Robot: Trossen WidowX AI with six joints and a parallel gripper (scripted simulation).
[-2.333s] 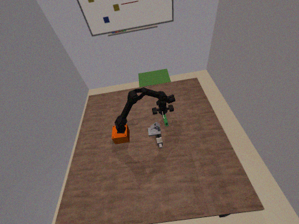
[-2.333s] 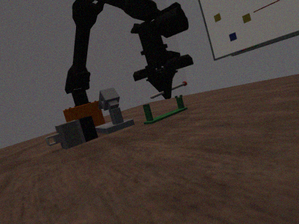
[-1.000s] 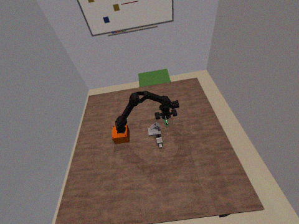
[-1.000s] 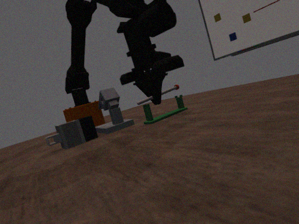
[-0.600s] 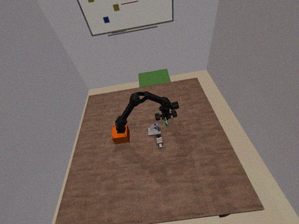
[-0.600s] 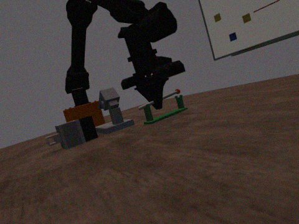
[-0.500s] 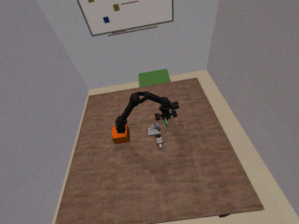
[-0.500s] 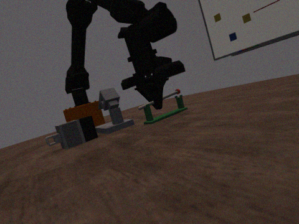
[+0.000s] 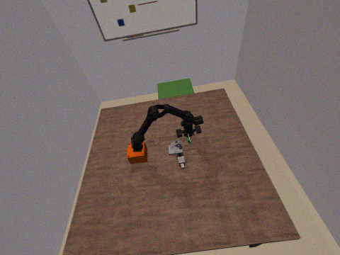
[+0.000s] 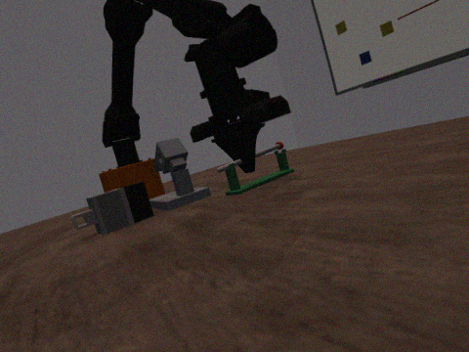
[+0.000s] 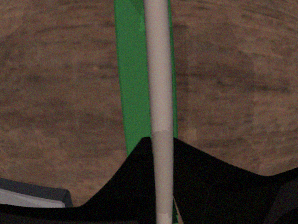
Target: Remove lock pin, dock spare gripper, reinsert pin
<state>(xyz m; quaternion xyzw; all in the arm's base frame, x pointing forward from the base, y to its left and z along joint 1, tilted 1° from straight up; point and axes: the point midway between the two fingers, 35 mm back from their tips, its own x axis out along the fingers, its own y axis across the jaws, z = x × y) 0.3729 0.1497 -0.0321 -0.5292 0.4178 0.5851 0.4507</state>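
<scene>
The green rack lies 20 mm to the left of my gripper tip and 10 mm behind it. From my gripper tip the other things lie so: grey mount 100 mm to the right, 90 mm behind, 30 mm above; then spare gripper 220 mm to the right, 50 mm behind.
</scene>
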